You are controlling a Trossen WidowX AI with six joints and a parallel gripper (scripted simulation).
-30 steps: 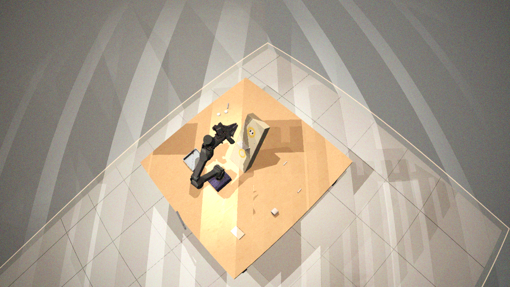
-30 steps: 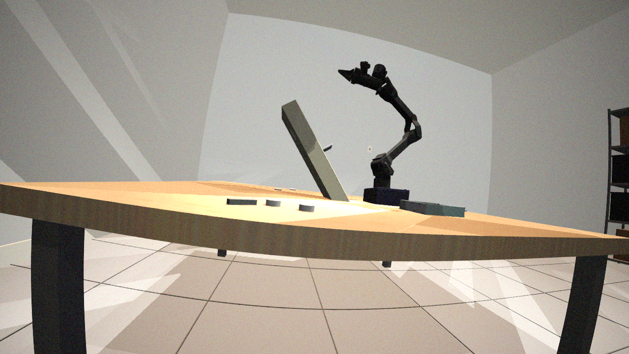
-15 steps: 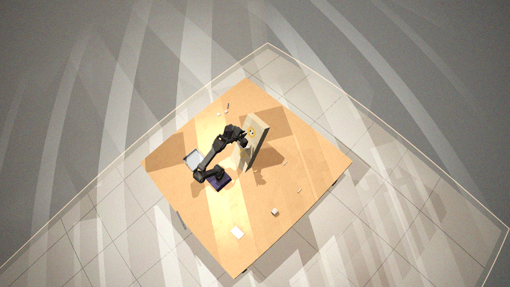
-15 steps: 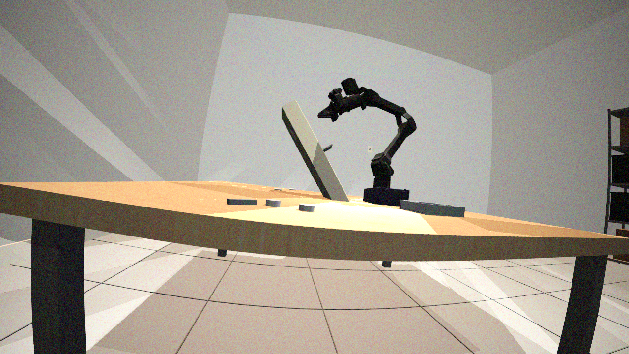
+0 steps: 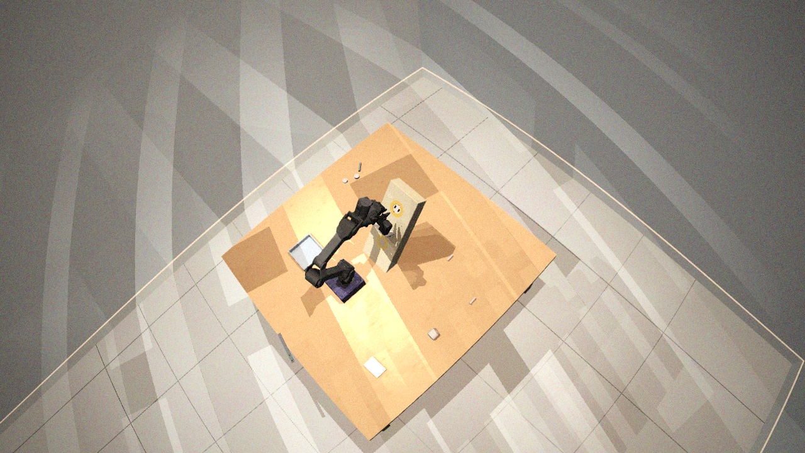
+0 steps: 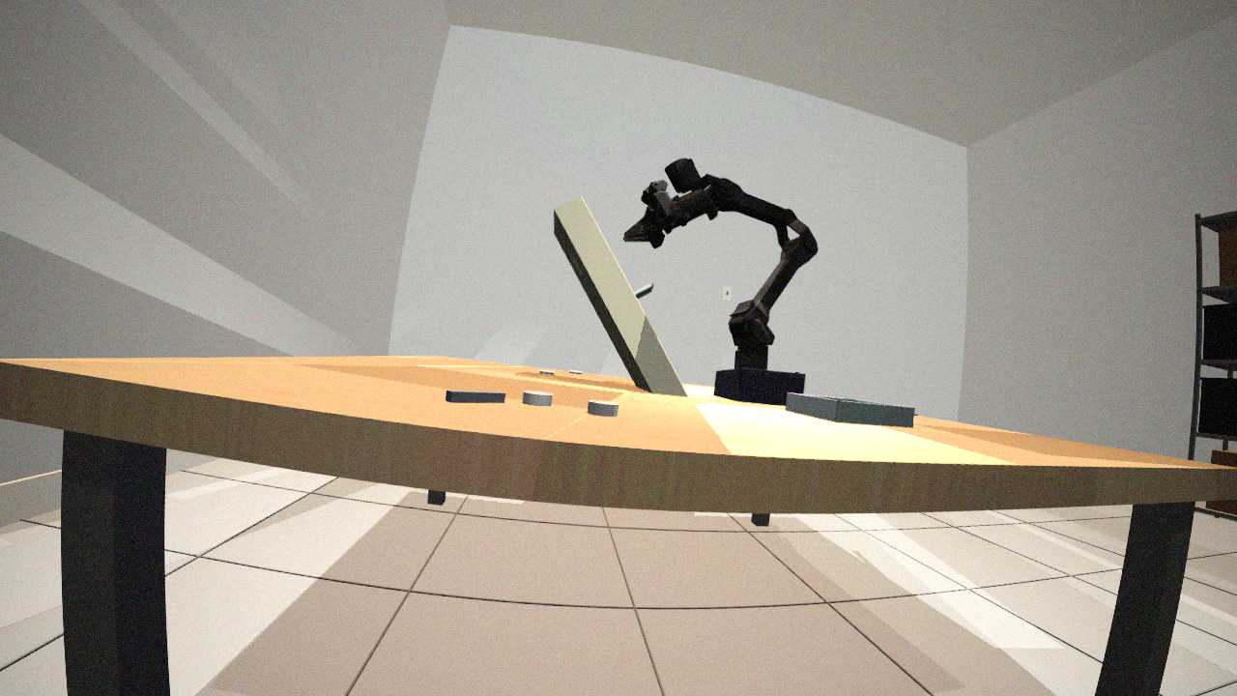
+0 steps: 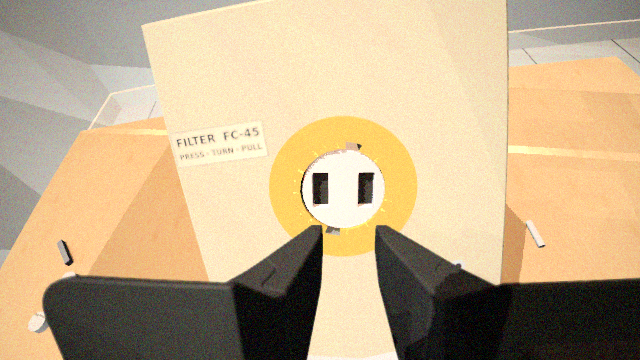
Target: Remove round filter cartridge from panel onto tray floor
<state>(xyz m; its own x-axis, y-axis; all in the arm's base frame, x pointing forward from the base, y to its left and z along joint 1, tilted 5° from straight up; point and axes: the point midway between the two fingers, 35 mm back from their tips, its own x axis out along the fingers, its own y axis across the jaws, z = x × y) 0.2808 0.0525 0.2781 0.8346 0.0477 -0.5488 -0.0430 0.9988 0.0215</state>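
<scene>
My gripper tip is now 60 mm short of the white round cartridge, 50 mm above it and 10 mm to the right of it. Also, from my gripper tip: grey tray: 400 mm behind, 310 mm below, 240 mm to the left; white card: 460 mm to the right, 460 mm behind, 310 mm below; short bar: 520 mm to the left, 310 mm below, 120 mm ahead.
</scene>
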